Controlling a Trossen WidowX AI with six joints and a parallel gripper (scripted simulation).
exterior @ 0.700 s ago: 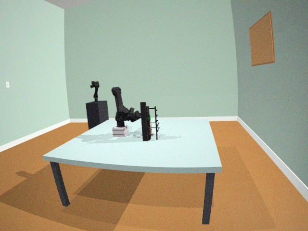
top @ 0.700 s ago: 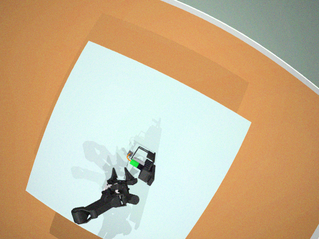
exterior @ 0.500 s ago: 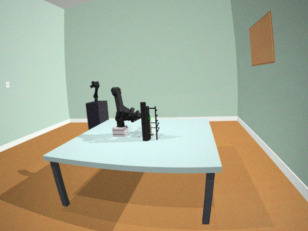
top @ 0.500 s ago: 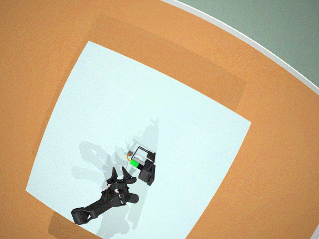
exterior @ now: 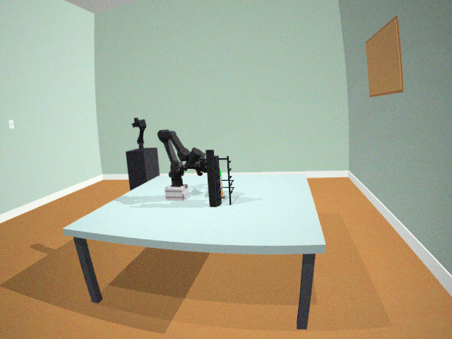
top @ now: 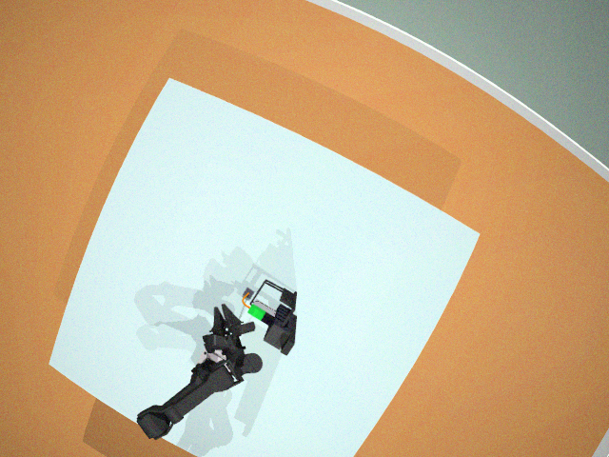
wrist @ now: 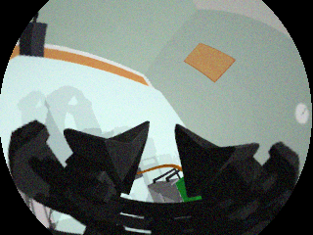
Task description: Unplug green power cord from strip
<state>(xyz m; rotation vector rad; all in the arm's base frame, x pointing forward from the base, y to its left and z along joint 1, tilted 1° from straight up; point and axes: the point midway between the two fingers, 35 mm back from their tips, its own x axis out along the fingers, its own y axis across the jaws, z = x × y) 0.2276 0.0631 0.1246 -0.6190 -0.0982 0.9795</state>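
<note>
Now: gripper tip 12 cm to the left of the green plug, 5 cm short of it and 2 cm above it.
</note>
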